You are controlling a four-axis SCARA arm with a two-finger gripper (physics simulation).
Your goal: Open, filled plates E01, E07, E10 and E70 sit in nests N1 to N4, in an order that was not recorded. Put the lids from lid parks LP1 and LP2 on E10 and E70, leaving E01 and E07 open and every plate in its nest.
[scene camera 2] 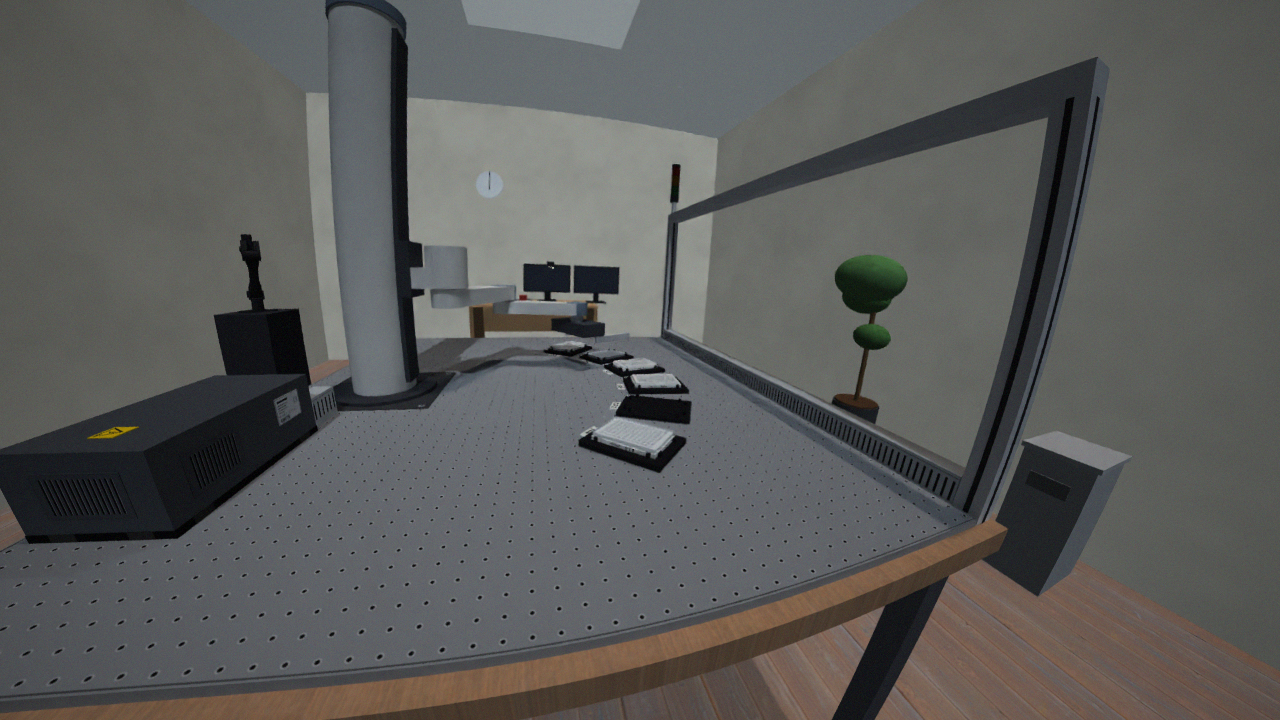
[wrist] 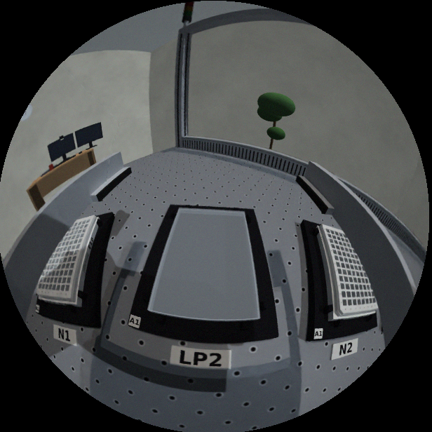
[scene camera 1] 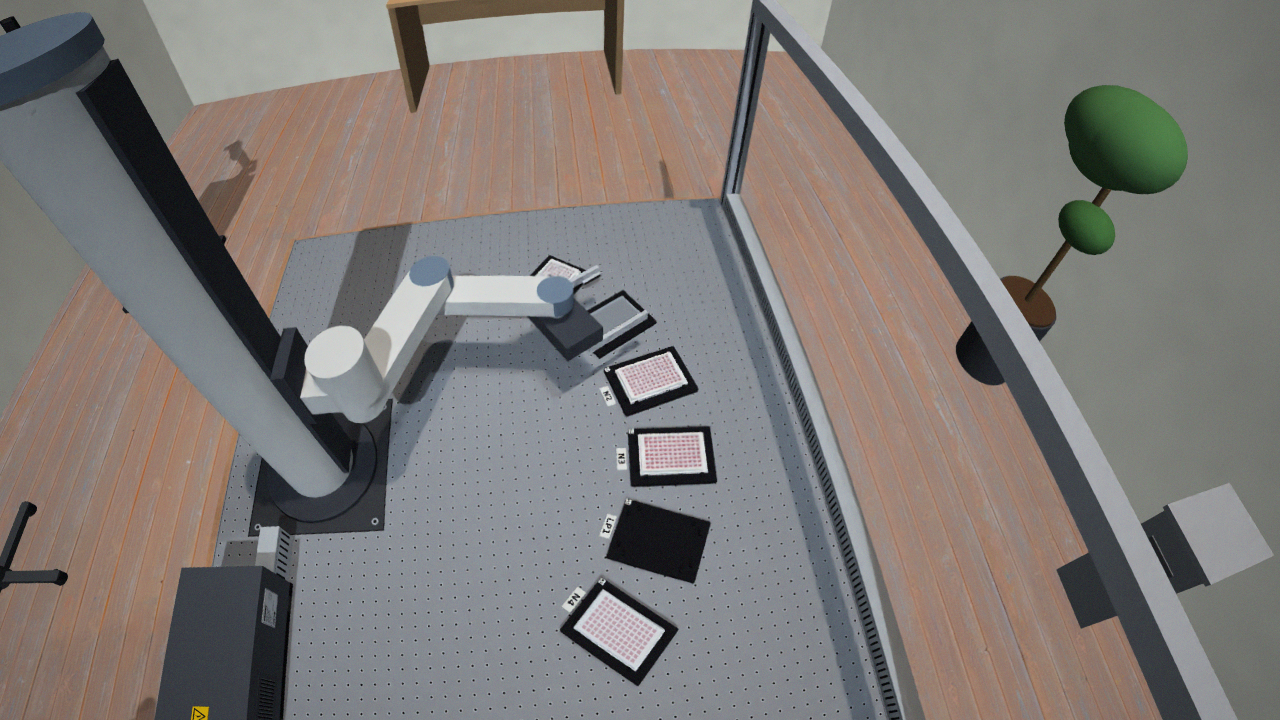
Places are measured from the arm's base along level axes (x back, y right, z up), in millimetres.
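Where they show: gripper, fingertip midpoint: (scene camera 2: 612,332) (scene camera 1: 621,290); arm's base at its link origin: (scene camera 2: 387,393) (scene camera 1: 323,468).
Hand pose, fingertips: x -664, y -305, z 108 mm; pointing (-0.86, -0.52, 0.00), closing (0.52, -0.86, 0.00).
Each offset is from my fingertips to the top centre of the thing.
My gripper (scene camera 1: 622,291) (wrist: 213,157) is open and empty, its fingers spread above and on either side of lid park LP2 (wrist: 210,330). A clear grey lid {dy +12, dx +21, dz -77 mm} (scene camera 1: 615,313) (wrist: 205,265) lies flat in LP2. Lid park LP1 {dy +525, dx +1, dz -75 mm} (scene camera 1: 657,540) (scene camera 2: 654,409) is bare black. The N1 plate {dy -120, dx +150, dz -69 mm} (scene camera 1: 556,268) (wrist: 67,265) is partly behind the arm in scene camera 1. The N2 plate {dy +176, dx -40, dz -69 mm} (scene camera 1: 650,376) (wrist: 350,275) and N3 plate {dy +357, dx -52, dz -69 mm} (scene camera 1: 673,453) (scene camera 2: 655,382) show pink wells. The N4 plate {dy +682, dx +96, dz -67 mm} (scene camera 1: 619,626) (scene camera 2: 631,437) looks paler; I cannot tell surely whether a lid covers it. Plate names are not readable.
The column (scene camera 1: 205,268) (scene camera 2: 366,197) stands at the left, with a dark control box (scene camera 1: 223,640) (scene camera 2: 161,447) near its base. A framed guard (scene camera 1: 904,170) (scene camera 2: 877,152) runs along the right edge. The nests and parks form an arc between them.
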